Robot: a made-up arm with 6 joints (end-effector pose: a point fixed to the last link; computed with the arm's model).
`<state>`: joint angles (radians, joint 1 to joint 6).
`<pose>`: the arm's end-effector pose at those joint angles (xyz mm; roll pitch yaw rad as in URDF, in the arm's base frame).
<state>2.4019 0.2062 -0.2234 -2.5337 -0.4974 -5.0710</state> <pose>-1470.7 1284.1 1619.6 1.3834 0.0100 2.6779</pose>
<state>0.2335 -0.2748 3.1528 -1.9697 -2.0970 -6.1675</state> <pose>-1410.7 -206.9 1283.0 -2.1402 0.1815 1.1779</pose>
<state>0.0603 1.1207 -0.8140 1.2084 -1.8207 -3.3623</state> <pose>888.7 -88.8 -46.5 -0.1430 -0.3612 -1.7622</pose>
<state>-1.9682 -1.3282 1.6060 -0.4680 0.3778 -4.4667</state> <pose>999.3 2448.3 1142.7 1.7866 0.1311 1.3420</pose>
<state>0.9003 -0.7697 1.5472 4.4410 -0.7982 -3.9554</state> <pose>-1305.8 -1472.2 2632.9 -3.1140 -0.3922 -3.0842</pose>
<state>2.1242 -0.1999 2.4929 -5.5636 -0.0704 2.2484</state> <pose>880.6 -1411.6 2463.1 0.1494 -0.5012 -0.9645</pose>
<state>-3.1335 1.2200 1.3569 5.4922 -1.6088 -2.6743</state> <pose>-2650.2 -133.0 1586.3 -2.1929 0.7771 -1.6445</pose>
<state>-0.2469 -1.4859 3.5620 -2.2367 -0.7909 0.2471</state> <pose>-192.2 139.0 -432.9 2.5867 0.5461 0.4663</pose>
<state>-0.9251 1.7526 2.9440 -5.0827 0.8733 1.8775</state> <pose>1042.8 -1197.7 2177.4 1.7682 -0.7745 0.6734</pose>
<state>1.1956 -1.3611 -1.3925 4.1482 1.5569 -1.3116</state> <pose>283.1 356.9 1210.9 2.8540 0.5643 -0.3786</pose>
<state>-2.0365 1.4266 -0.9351 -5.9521 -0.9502 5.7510</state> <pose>-170.8 -247.3 -180.4 -2.8449 -0.1385 1.3754</pose>
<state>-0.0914 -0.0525 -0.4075 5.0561 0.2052 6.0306</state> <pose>1659.0 -182.3 1708.8 1.4167 0.2795 -0.2923</pose>
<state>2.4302 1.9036 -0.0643 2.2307 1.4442 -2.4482</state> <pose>-707.0 447.0 -972.3 2.7610 -0.1190 -1.6211</pose>
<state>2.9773 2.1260 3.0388 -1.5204 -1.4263 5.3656</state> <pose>-1836.3 147.1 1534.7 1.5773 -0.0835 -1.8634</pose>
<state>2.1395 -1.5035 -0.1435 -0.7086 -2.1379 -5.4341</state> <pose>421.2 -819.0 2286.1 -0.6670 0.7199 2.9579</pose>
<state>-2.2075 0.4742 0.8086 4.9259 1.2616 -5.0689</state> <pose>-1301.1 -1513.8 2652.9 0.6227 -0.2948 2.7382</pose>
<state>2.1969 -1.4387 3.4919 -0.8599 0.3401 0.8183</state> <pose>270.0 -305.7 -508.9 -0.4749 1.0618 1.6515</pose>
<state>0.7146 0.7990 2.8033 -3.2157 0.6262 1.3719</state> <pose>115.8 109.5 3021.3 1.6095 -1.3746 0.9391</pose>
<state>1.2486 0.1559 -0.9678 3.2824 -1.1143 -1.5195</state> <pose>402.9 1269.3 800.8 -1.6828 0.0132 1.3749</pose>
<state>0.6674 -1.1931 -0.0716 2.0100 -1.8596 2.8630</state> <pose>-423.9 -507.4 2679.4 3.0148 0.0796 -1.4183</pose>
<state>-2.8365 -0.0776 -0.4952 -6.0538 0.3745 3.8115</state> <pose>-1549.2 -501.6 1651.7 2.2620 0.0519 -2.7531</pose>
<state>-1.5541 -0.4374 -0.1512 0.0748 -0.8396 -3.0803</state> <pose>9.4 -1084.1 2481.3 2.9961 0.5511 -1.6194</pose>
